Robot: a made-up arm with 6 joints.
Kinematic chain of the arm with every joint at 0, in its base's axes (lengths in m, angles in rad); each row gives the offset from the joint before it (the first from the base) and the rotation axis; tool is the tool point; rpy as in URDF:
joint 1: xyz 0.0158 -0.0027 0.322 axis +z
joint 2: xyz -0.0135 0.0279 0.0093 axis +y
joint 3: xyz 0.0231 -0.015 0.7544 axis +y
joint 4: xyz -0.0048 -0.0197 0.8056 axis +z
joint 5: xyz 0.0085 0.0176 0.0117 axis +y
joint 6: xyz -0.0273 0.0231 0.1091 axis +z
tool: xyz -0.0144 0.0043 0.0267 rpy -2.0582 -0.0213 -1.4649
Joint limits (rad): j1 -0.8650..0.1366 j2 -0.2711..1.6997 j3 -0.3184..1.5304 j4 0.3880..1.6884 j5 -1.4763..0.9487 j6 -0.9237..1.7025
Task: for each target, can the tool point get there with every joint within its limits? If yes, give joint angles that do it. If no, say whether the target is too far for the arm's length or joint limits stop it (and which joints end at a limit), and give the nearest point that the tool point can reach.
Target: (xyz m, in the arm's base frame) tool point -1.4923 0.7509 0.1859
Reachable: no: joint limits stop it (at a limit: joint 2, joint 3, joint 4, joint 5) | nearest point -0.6576 0.3338 1.6414 | short by 1.729 m
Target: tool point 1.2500 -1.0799 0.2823
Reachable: yes | joints -0.7510 1.2891 0.5082 0.6331 0.6557 0.8600
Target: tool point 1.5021 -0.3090 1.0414
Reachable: yes | joints -0.2029 0.9037 0.4349 1.5819 0.2865 0.5404
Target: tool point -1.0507 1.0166 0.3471
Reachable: no: joint limits stop it (at a limit: joint 2, joint 3, joint 4, joint 5) | nearest point -0.5281 0.5171 1.6411 | short by 1.482 m
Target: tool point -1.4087 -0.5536 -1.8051
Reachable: no: too far | nearest point 0.3691 -0.5842 -0.6939 | short by 2.097 m
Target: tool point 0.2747 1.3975 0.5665
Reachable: no: joint limits stop it (at a limit: joint 1, joint 3, joint 5, joint 6) | nearest point 1.0600 0.2431 0.8835 | short by 1.432 m
